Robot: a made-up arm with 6 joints. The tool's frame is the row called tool. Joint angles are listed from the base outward. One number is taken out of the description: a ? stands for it. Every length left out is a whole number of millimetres.
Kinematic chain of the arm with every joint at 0, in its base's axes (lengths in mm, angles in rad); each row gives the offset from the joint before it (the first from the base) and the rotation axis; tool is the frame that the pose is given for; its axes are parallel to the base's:
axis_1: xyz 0 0 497 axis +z
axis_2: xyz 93 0 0 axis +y
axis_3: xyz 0 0 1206 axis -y
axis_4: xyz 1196 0 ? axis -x
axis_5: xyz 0 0 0 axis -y
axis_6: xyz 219 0 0 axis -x
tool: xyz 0 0 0
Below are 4 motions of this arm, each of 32 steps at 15 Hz.
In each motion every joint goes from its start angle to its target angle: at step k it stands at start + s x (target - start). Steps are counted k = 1, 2, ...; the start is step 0. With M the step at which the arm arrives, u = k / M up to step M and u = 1 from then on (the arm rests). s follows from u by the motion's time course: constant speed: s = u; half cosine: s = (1 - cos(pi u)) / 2; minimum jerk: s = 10 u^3 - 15 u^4 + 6 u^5.
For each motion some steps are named. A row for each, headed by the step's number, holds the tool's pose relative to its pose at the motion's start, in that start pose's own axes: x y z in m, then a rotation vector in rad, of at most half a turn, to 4 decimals.
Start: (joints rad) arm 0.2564 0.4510 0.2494 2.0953 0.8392 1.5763
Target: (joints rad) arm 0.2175 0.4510 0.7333 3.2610 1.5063 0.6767
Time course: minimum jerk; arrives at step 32
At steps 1, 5, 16, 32:
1: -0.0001 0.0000 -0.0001 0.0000 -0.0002 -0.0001
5: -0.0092 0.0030 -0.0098 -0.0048 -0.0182 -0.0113
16: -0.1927 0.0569 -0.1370 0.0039 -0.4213 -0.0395
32: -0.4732 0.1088 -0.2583 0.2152 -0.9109 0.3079

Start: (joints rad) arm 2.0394 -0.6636 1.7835 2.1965 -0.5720 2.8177
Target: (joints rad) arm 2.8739 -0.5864 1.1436 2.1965 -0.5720 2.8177
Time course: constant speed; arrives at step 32
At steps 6, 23, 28, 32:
6: 0.0315 -0.2975 0.1832 -0.0039 -0.0781 -0.1908
23: -0.2498 -1.0636 0.5448 0.0846 -0.2413 -0.7429
28: -0.4097 -1.2378 0.5841 0.1394 -0.2715 -0.9033
32: -0.5516 -1.3529 0.5904 0.1928 -0.2894 -1.0292

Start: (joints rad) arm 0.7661 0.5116 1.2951 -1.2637 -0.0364 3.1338
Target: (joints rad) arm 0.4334 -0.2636 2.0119 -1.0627 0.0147 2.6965
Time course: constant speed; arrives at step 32
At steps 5, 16, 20, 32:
5: -0.1257 -0.4231 -0.1922 -0.0109 0.1037 -0.2128
16: -0.6950 -1.2718 -0.4017 -0.0595 0.2682 -0.7029
20: -0.9800 -1.5230 -0.3954 -0.0857 0.3035 -0.8870
32: -1.9618 -1.9869 -0.1277 -0.1912 0.3197 -1.4485

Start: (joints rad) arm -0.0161 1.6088 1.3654 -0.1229 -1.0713 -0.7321
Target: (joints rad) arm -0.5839 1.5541 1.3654 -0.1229 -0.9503 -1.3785
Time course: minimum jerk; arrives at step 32
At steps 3, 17, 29, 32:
3: -0.0020 -0.0067 0.0077 0.0085 -0.0019 0.0004
17: -0.1876 -0.6058 0.5103 0.6576 -0.1578 0.0511
29: -0.3754 -1.1658 0.7558 1.1595 -0.2906 0.1200
32: -0.3788 -1.1754 0.7586 1.1677 -0.2929 0.1214

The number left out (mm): 137
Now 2 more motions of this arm.
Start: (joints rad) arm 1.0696 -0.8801 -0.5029 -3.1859 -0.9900 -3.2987
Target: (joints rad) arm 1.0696 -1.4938 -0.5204 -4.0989 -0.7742 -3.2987
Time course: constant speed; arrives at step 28
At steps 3, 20, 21, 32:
3: -0.0147 -0.0008 0.0955 0.0595 -0.0522 -0.0705
20: -0.2172 -0.0003 0.5761 0.5145 -0.3166 -0.3654
21: -0.2344 0.0002 0.6004 0.5467 -0.3299 -0.3764
32: -0.3667 0.0057 0.7556 0.7848 -0.4138 -0.4317

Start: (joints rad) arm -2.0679 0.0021 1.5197 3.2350 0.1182 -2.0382
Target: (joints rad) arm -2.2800 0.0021 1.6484 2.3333 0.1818 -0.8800
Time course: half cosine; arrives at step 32
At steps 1, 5, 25, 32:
1: -0.0001 -0.0004 0.0002 -0.0011 -0.0002 -0.0001
5: -0.0021 -0.0087 0.0042 -0.0278 -0.0050 -0.0019
25: -0.0409 -0.1202 0.0952 -0.4268 -0.1205 -0.0604
32: -0.0477 -0.1338 0.1119 -0.4827 -0.1412 -0.0760

